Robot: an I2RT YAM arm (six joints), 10 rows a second.
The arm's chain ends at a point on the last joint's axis. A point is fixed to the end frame.
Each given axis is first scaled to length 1.
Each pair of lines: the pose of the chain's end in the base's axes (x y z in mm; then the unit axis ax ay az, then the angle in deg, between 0 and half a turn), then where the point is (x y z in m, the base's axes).
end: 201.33 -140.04 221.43 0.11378 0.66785 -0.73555 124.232
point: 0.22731 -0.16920 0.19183
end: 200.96 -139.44 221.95 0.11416 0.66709 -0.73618 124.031
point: 0.22708 -0.16861 0.19248
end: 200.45 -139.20 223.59 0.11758 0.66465 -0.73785 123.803
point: 0.22674 -0.16850 0.19440
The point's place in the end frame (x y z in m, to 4 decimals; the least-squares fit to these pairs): 0.0204 0.0349 0.0277
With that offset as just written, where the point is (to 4 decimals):
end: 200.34 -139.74 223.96 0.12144 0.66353 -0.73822 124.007
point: 0.2265 -0.1692 0.1948
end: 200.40 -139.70 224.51 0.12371 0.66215 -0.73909 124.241
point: 0.2264 -0.1693 0.1954
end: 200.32 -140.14 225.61 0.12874 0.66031 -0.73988 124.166
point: 0.2264 -0.1698 0.1966
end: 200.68 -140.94 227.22 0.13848 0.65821 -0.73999 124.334
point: 0.2267 -0.1708 0.1984
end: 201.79 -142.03 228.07 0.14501 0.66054 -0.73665 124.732
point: 0.2276 -0.1718 0.1989
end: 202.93 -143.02 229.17 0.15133 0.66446 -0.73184 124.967
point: 0.2287 -0.1724 0.1996
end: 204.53 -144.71 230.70 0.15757 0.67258 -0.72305 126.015
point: 0.2297 -0.1736 0.2001
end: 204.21 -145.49 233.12 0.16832 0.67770 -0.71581 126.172
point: 0.2294 -0.1738 0.2021
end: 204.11 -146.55 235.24 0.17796 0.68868 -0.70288 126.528
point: 0.2293 -0.1738 0.2033
